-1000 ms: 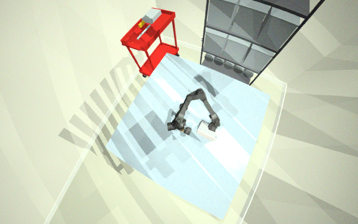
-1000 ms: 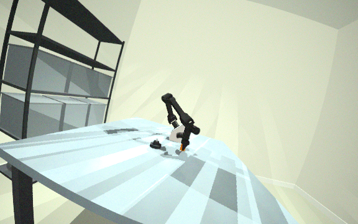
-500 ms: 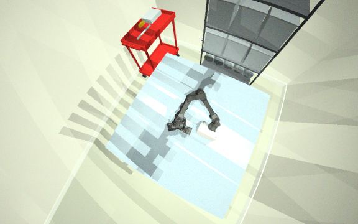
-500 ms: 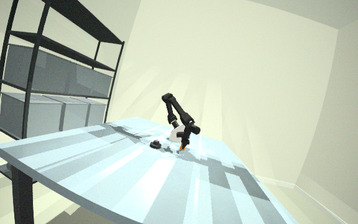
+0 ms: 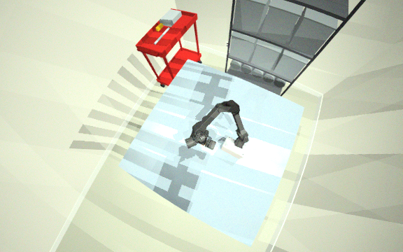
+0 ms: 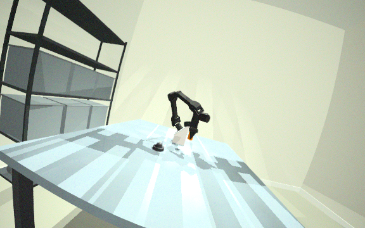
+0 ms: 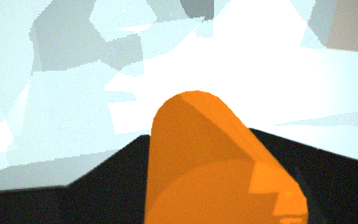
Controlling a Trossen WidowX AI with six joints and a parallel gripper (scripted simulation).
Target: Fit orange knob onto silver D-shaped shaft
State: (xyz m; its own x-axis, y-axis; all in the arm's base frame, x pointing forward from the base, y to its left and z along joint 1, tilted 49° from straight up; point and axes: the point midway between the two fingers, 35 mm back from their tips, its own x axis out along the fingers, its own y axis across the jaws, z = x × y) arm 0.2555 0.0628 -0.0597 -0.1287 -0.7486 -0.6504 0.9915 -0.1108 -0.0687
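Now: gripper tip 30 mm below the orange knob. From my gripper tip the other things lie so: dark round pedestal 210 mm to the right, 90 mm below, 70 mm ahead.
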